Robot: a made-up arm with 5 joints.
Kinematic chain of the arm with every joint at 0, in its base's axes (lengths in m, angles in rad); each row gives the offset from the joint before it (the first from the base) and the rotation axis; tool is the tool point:
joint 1: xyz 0 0 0.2 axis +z
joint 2: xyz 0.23 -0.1 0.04 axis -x
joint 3: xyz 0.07 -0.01 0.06 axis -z
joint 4: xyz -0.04 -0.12 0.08 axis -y
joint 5: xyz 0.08 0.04 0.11 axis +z
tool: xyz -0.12 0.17 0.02
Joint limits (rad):
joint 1: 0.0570..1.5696
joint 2: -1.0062..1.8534
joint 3: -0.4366..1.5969
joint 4: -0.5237..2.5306
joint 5: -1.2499..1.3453
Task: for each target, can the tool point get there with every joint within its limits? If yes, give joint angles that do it. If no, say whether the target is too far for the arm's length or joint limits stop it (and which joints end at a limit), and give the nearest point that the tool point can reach.
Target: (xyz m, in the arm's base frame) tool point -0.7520 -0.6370 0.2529
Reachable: no: too far | nearest point 0.0324 -0.2949 0.3096 | short by 0.858 m
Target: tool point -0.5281 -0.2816 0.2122
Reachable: no: joint limits stop it (at a limit: joint 1, joint 3, joint 5) | nearest point -0.2086 0.0700 0.2263 | short by 0.475 m
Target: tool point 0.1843 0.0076 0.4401
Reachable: yes | joints 1.1807 -0.4745 0.5817 0.4064 0.9941
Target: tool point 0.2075 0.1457 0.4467
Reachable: yes | joints 0.5100 -0.3265 1.1276 0.8696 0.3377
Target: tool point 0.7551 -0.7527 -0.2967
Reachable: no: too far | nearest point 0.4173 -0.3402 0.1667 | short by 0.706 m
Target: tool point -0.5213 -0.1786 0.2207
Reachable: no: joint limits stop it (at a limit: joint 1, joint 3, joint 5) | nearest point -0.2255 0.0870 0.2299 | short by 0.398 m
